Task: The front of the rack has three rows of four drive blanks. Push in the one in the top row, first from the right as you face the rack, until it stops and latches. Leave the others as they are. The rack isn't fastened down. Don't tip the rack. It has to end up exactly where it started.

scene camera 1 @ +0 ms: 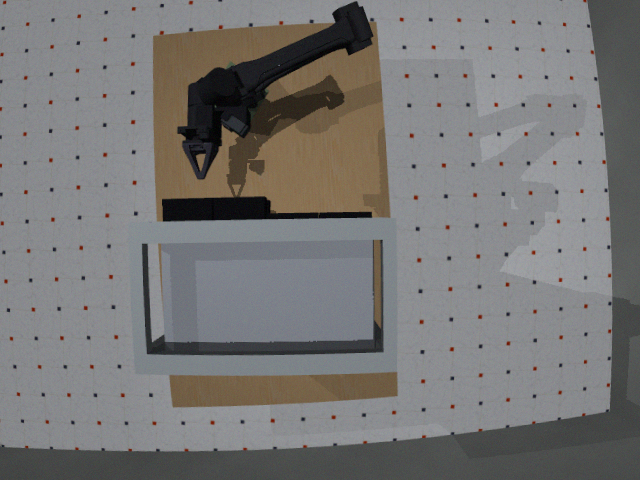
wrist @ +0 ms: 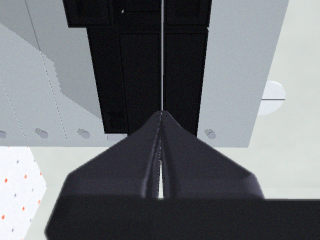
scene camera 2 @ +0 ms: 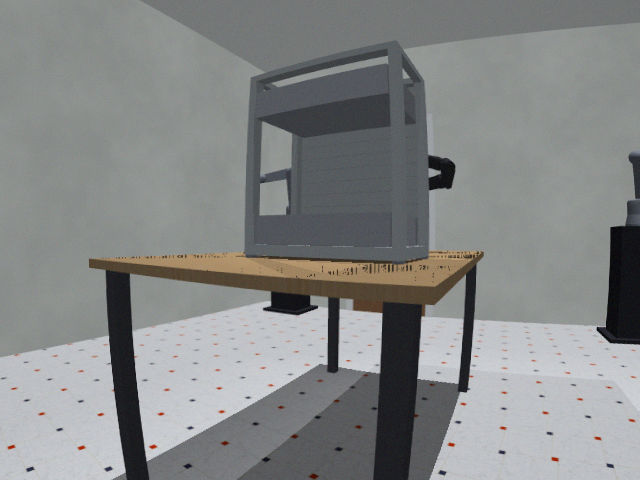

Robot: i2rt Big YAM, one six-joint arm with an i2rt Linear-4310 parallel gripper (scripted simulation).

Labels:
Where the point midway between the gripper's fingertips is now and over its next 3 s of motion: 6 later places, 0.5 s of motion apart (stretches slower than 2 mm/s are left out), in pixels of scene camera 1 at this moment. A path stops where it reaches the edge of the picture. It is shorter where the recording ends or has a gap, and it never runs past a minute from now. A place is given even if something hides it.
My gripper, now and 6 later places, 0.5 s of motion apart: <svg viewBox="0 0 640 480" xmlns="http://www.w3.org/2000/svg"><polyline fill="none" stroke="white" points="200,179 195,169 189,175 189,194 190,196 190,202 190,207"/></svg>

